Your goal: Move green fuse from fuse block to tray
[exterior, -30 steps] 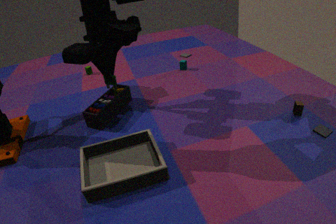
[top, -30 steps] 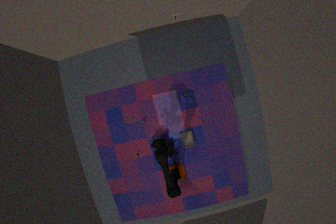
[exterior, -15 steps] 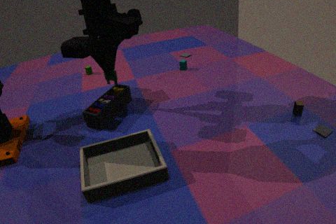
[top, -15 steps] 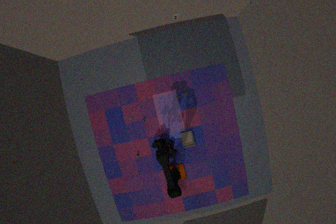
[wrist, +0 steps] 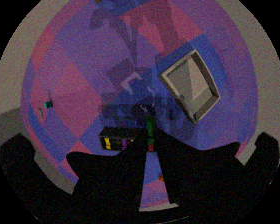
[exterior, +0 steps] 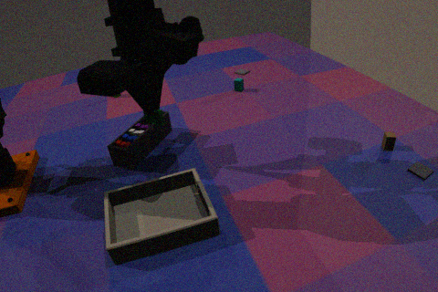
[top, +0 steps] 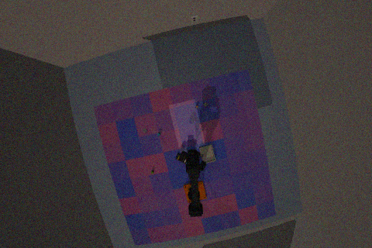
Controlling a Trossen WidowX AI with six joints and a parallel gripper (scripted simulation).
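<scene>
Right now the grey tray is 50 mm behind my gripper tip, 110 mm to the right of it and 90 mm below it. Also, from my gripper tip: green fuse 10 mm below; then teal cube 250 mm ahead, 170 mm to the left, 80 mm below; then brown cube 320 mm ahead, 180 mm to the right, 80 mm below.
</scene>
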